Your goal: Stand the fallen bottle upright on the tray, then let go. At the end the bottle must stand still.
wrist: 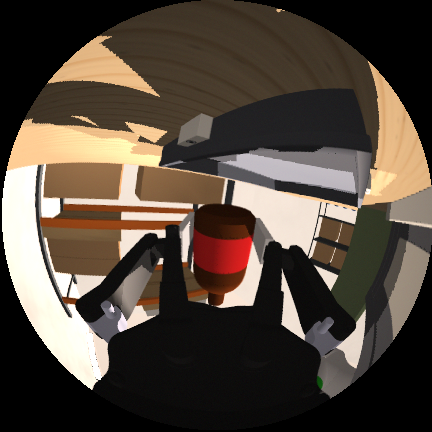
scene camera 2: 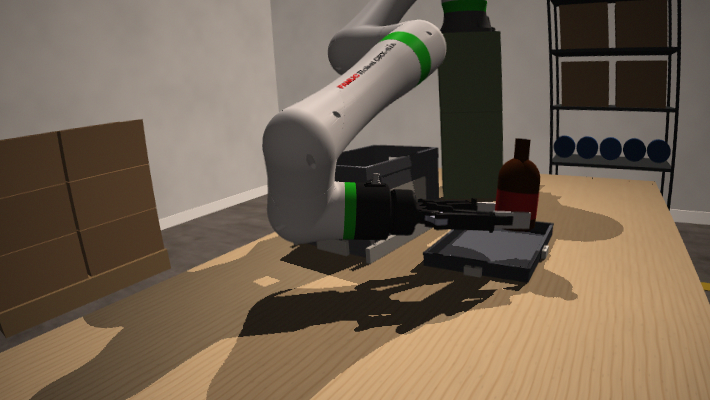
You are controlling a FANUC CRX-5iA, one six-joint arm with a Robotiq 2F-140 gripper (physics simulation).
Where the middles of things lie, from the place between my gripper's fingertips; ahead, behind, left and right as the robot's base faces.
I see the brown bottle (scene camera 2: 518,187) 5 cm above my hand. The rest, counted from my hand: dark bin (scene camera 2: 416,168) 34 cm to the right, 4 cm behind; then grey rail (scene camera 2: 374,252) 24 cm to the right, 7 cm below, 3 cm behind.
